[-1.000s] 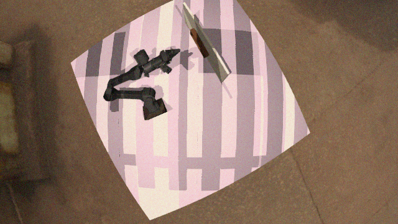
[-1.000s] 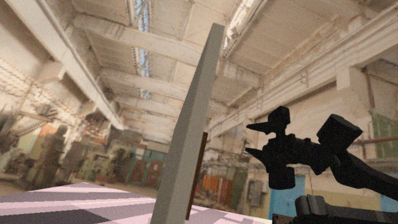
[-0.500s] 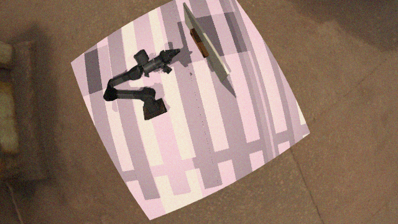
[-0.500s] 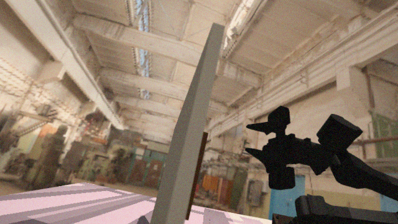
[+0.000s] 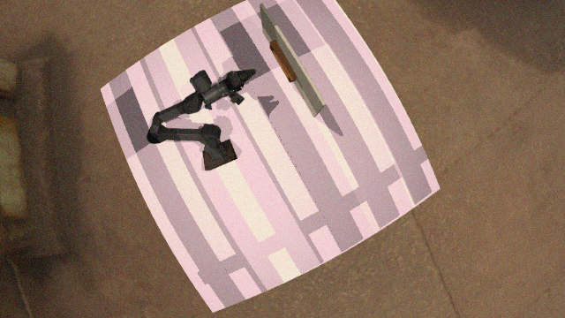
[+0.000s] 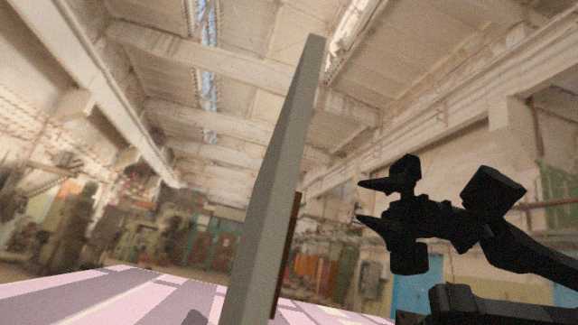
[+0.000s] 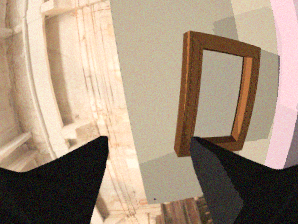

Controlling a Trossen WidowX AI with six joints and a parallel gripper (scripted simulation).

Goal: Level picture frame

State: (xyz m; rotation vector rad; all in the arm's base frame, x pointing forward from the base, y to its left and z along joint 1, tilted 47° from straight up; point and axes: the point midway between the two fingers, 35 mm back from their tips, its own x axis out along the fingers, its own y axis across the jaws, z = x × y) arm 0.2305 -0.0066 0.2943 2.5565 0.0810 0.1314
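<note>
Right now my gripper tip is 13 cm short of the brown wooden picture frame, 3 cm to the right of it and 11 cm above it. Also, from my gripper tip: grey wall panel (14 cm ahead, 2 cm to the left, 12 cm below).
</note>
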